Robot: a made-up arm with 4 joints.
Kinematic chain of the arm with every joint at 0, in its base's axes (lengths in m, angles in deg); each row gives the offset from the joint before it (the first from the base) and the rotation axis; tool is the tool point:
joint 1: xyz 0 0 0.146 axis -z
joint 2: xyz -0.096 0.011 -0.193 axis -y
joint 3: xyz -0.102 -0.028 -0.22 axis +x
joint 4: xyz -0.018 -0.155 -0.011 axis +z
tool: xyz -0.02 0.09 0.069
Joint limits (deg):
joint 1: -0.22..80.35
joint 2: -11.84..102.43
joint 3: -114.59..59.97
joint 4: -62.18..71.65
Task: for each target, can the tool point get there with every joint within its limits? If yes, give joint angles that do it. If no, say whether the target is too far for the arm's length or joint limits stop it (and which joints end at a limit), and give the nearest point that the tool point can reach.
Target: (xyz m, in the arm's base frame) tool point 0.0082 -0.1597 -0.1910
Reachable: yes | joints 45.86 90.87 37.10 4.65
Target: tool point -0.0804 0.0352 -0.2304
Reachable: yes | joints 60.44 47.81 -22.69 -13.37
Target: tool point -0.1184 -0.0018 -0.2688
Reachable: yes | joints 27.61 55.75 -36.75 34.89
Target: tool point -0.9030 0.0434 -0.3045
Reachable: no: too far | nearest point -0.3948 0.0190 -0.2921 | short by 0.509 m
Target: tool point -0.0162 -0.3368 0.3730
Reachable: no: joint limits stop it (at a limit: joint 2, joint 3, joint 4) | nearest point -0.0103 -0.2148 -0.0367 | short by 0.428 m
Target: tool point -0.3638 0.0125 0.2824
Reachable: no: joint limits stop it (at a limit: joint 2, joint 4) | nearest point -0.3165 0.0109 -0.0654 | short by 0.351 m
